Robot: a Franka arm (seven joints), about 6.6 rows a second.
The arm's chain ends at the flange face. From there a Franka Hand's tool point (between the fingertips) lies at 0.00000 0.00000 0.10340 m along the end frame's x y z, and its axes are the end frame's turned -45 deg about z.
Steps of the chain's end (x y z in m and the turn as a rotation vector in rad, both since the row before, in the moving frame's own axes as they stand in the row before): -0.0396 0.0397 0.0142 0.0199 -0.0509 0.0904; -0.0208 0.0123 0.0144 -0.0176 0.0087 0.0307; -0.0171 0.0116 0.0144 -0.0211 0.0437 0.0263; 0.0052 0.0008 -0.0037 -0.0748 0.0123 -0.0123; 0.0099 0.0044 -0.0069 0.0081 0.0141 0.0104
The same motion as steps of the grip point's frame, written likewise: -0.0581 -0.0052 0.0140 0.0501 -0.0219 0.0904; -0.0241 -0.0041 0.0144 -0.0186 -0.0063 0.0307; -0.0187 0.0009 0.0143 -0.0458 0.0160 0.0263; -0.0014 0.0106 -0.0040 -0.0616 -0.0442 -0.0123; 0.0055 0.0106 -0.0069 -0.0042 0.0157 0.0104
